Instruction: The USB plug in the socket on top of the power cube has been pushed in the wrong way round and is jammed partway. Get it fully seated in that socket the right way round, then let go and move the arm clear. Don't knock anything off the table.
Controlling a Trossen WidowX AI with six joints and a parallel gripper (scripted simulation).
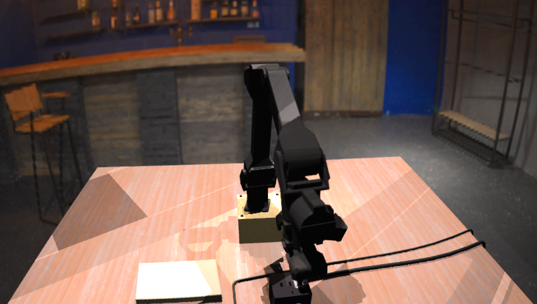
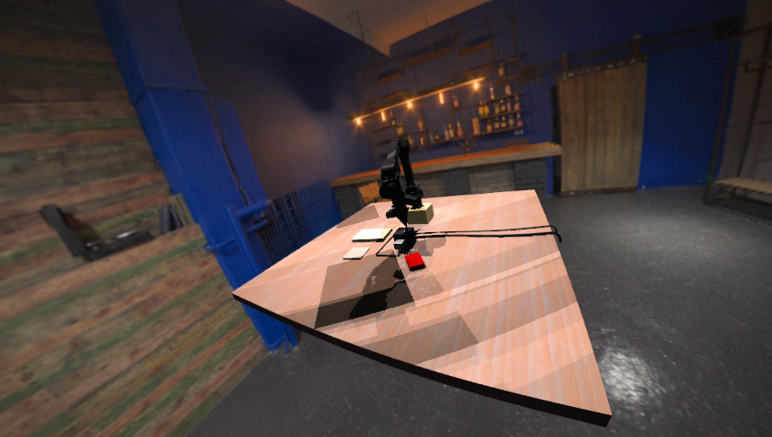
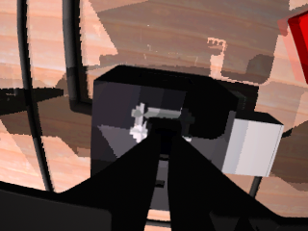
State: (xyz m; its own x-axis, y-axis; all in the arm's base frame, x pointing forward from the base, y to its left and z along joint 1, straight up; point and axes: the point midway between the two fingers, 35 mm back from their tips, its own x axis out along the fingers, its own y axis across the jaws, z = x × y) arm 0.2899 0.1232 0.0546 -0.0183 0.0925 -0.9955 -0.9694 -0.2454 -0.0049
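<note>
The dark USB plug lies 2 cm below my gripper tip. Also, from my gripper tip: red object: 13 cm ahead, 11 cm to the left, 9 cm below; cream pad: 3 cm behind, 28 cm to the right, 10 cm below.
</note>
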